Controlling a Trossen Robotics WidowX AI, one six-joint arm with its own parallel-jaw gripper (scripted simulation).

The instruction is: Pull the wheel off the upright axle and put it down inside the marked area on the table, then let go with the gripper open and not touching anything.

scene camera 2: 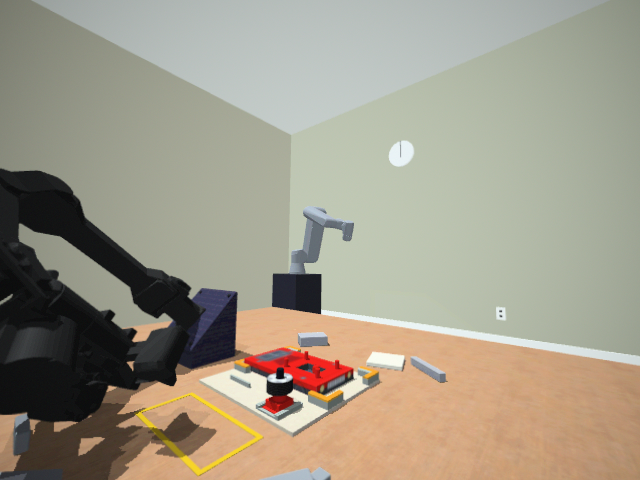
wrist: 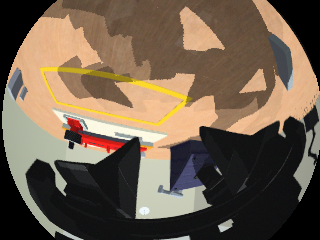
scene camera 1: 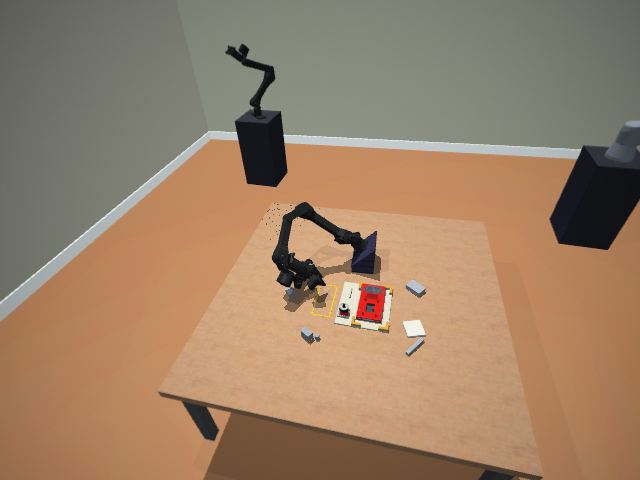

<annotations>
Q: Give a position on a base plate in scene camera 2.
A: At 241,386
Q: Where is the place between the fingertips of my gripper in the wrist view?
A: At 170,136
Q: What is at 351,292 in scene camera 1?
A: A base plate.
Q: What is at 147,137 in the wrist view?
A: A base plate.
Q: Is my gripper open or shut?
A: Open.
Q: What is my gripper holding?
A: Nothing.
</annotations>
